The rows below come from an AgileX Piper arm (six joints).
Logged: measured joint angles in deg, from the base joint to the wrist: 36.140 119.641 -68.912 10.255 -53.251 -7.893; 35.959 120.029 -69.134 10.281 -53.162 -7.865; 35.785 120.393 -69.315 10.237 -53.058 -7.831; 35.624 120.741 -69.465 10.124 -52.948 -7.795; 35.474 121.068 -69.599 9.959 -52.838 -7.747; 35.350 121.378 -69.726 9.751 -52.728 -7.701; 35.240 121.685 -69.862 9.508 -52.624 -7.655; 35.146 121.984 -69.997 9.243 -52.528 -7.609; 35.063 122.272 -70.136 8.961 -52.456 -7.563; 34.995 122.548 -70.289 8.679 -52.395 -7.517; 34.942 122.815 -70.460 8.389 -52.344 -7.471; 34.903 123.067 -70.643 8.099 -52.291 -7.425; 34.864 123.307 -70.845 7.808 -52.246 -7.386; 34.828 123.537 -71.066 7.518 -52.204 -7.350; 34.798 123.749 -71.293 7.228 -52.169 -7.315; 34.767 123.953 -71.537 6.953 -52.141 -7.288; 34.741 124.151 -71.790 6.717 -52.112 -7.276
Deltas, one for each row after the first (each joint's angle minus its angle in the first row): -0.181 0.388 -0.222 0.026 0.089 0.028; -0.355 0.752 -0.403 -0.018 0.193 0.062; -0.516 1.100 -0.553 -0.131 0.303 0.098; -0.666 1.427 -0.687 -0.296 0.413 0.146; -0.790 1.737 -0.814 -0.504 0.523 0.192; -0.900 2.044 -0.950 -0.747 0.627 0.238; -0.994 2.343 -1.085 -1.012 0.723 0.284; -1.077 2.631 -1.224 -1.294 0.795 0.330; -1.145 2.907 -1.377 -1.576 0.856 0.376; -1.198 3.174 -1.548 -1.866 0.907 0.422; -1.237 3.426 -1.731 -2.156 0.960 0.468; -1.276 3.666 -1.933 -2.447 1.005 0.507; -1.312 3.896 -2.154 -2.737 1.047 0.543; -1.342 4.108 -2.381 -3.027 1.082 0.578; -1.373 4.312 -2.625 -3.302 1.110 0.605; -1.399 4.510 -2.878 -3.538 1.139 0.617
